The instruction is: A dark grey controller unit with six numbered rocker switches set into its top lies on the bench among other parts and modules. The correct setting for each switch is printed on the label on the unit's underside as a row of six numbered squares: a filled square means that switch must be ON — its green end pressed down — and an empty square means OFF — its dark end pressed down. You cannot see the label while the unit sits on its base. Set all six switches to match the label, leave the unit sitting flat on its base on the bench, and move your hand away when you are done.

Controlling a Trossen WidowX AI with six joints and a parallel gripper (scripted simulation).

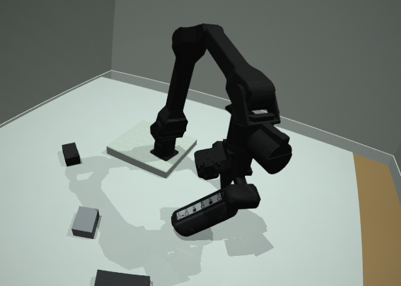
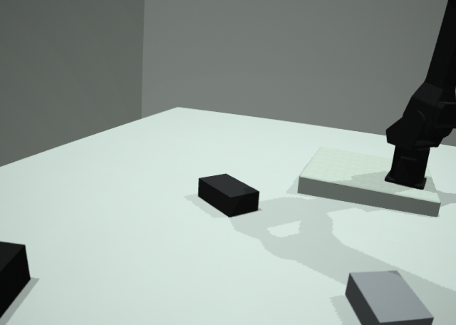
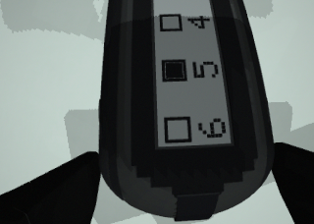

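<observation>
Now: gripper tip 210 mm short of the grey block, 240 mm to the left of it and 80 mm above it.
</observation>
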